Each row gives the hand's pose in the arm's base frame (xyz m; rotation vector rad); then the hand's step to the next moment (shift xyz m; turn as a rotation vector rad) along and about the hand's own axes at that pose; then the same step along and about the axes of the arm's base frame.
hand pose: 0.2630 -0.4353 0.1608 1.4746 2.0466 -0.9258
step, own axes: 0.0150 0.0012 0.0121 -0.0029 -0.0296 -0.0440
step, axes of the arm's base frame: -0.0041 0.0009 -0.0189 -0.0259 0.0247 0.0392
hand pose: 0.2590 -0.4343 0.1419 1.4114 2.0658 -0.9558
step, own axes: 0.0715 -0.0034 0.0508 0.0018 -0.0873 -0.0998
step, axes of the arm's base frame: -0.0301 0.0044 -0.0823 -0.0807 0.0563 0.0889
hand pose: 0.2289 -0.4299 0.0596 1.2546 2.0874 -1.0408
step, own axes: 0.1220 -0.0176 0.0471 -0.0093 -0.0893 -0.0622
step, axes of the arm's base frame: -0.0705 0.0199 -0.1097 -0.0765 0.0197 0.0754
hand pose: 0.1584 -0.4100 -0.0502 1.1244 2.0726 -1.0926
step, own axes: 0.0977 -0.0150 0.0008 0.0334 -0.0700 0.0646
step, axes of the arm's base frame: -0.0625 0.0358 -0.0677 -0.0722 -0.0632 -0.0312
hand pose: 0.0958 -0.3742 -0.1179 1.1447 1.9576 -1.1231
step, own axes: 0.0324 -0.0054 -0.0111 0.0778 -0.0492 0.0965
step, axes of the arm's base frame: -0.0202 0.0207 -0.0191 -0.0710 -0.0689 -0.0894
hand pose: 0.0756 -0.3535 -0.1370 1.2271 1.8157 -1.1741
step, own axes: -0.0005 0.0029 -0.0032 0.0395 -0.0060 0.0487
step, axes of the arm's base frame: 0.0028 0.0032 0.0008 -0.0183 -0.0316 -0.0513
